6 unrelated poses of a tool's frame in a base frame.
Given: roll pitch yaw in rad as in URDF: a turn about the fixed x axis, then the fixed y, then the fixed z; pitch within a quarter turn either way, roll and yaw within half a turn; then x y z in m.
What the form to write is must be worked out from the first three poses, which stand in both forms.
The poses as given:
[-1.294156 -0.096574 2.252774 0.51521 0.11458 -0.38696]
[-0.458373 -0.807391 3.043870 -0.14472 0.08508 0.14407]
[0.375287 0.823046 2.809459 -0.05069 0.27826 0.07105]
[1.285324 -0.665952 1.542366 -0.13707 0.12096 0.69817]
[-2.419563 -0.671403 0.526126 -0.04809 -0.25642 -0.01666]
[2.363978 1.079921 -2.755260 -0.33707 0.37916 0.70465]
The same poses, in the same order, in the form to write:
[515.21 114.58 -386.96 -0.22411 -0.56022 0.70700 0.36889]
[-144.72 85.08 144.07 0.37189 -0.22736 0.89014 0.13288]
[-50.69 278.26 71.05 -0.35932 0.23358 0.87570 0.22244]
[-137.07 120.96 698.17 0.58853 0.20715 0.66777 0.40597]
[-48.09 -256.42 -16.66 -0.82267 -0.34206 -0.21087 0.40218]
[-337.07 379.16 704.65 -0.34363 0.74154 0.41043 0.40446]

